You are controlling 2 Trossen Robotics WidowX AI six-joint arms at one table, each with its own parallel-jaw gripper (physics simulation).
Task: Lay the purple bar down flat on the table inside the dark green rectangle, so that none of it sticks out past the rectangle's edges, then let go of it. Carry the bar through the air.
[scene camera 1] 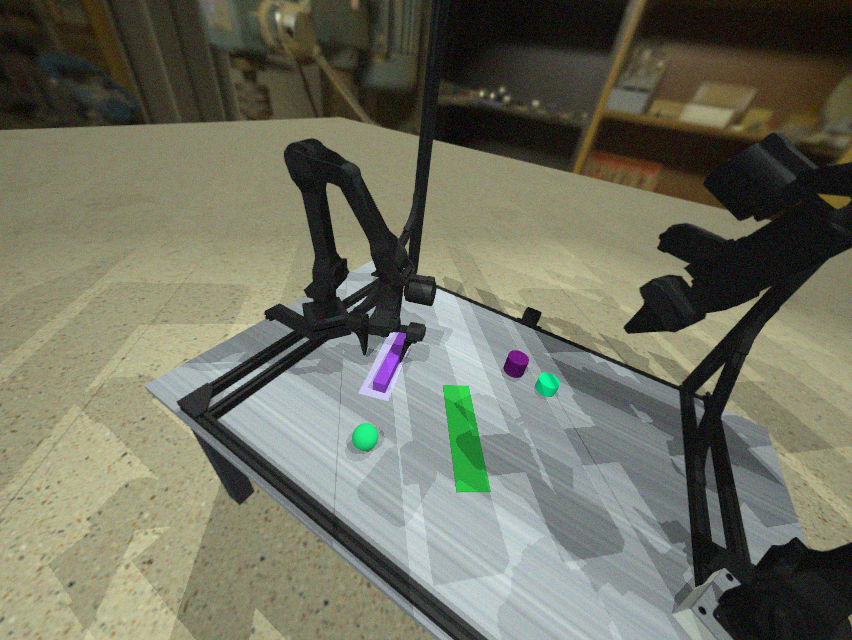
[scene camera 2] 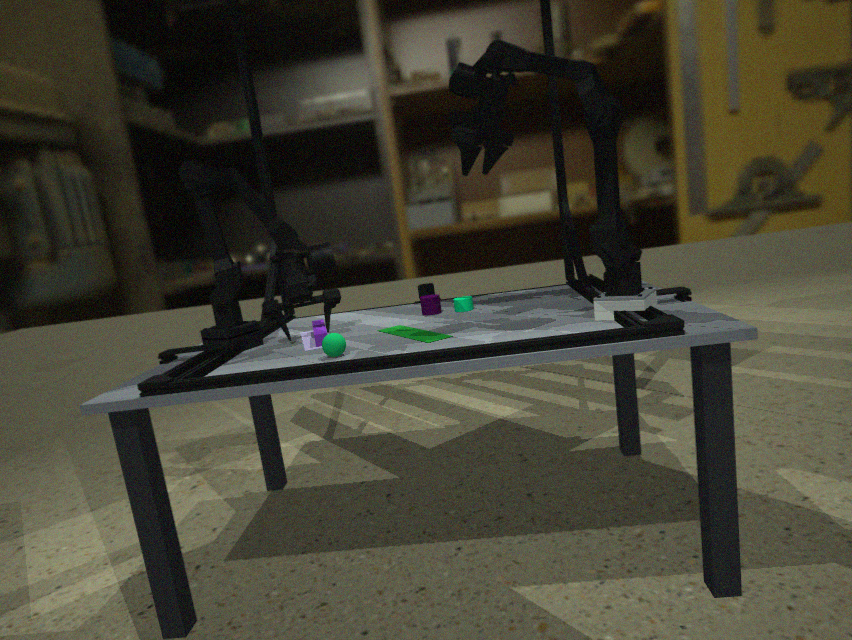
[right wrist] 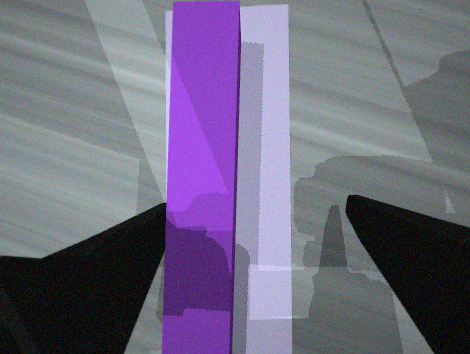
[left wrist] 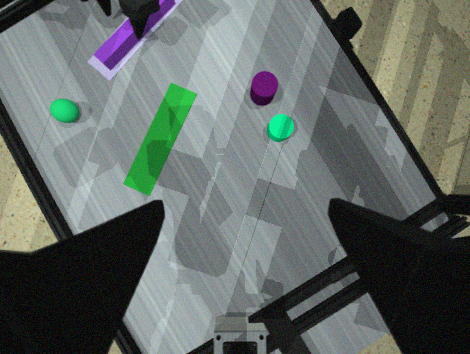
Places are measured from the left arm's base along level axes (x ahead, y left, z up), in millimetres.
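Pixels of known places: left gripper, fingertip midpoint: (scene camera 1: 644, 323) (scene camera 2: 474, 174) (left wrist: 246, 206); right gripper, fingertip midpoint: (scene camera 1: 382, 358) (scene camera 2: 309, 336) (right wrist: 258, 207) (left wrist: 123, 26); left arm's base at its link origin: (scene camera 1: 748, 628) (scene camera 2: 624, 292); right arm's base at its link origin: (scene camera 1: 325, 309) (scene camera 2: 229, 325).
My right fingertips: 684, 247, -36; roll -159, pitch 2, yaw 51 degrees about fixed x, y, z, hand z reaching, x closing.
Observation:
Ahead of a thing's pixels: the offset from my right fingertips to its middle, as dx, dy, dz. "spot": to the spot under its first point.
The purple bar @[-8, -29, +4] (scene camera 1: 387, 369) (scene camera 2: 318, 333) (left wrist: 117, 50) (right wrist: 202, 125) lies on the table over a pale lavender rectangle @[spot: -80, +69, -10] (scene camera 1: 367, 393) (left wrist: 102, 69) (right wrist: 275, 150), nearer one of its long edges. My right gripper (scene camera 1: 384, 354) (scene camera 2: 309, 335) (right wrist: 258, 207) is open and low over the bar, with one finger on each side. In the right wrist view the bar is close to the left-hand finger, with a wide gap to the other. The dark green rectangle @[spot: -286, -68, -10] (scene camera 1: 468, 447) (scene camera 2: 413, 334) (left wrist: 160, 140) is bare. My left gripper (scene camera 1: 643, 283) (scene camera 2: 477, 172) (left wrist: 246, 206) is open and empty, high above the table.
A green ball @[-193, +115, +13] (scene camera 1: 365, 436) (scene camera 2: 334, 344) (left wrist: 65, 110) lies near the front edge. A dark purple cylinder @[-155, -303, +12] (scene camera 1: 515, 363) (scene camera 2: 430, 304) (left wrist: 264, 87) and a turquoise cylinder @[-236, -337, +5] (scene camera 1: 547, 384) (scene camera 2: 462, 303) (left wrist: 280, 127) stand beyond the green rectangle. Black rails run along the table's edges.

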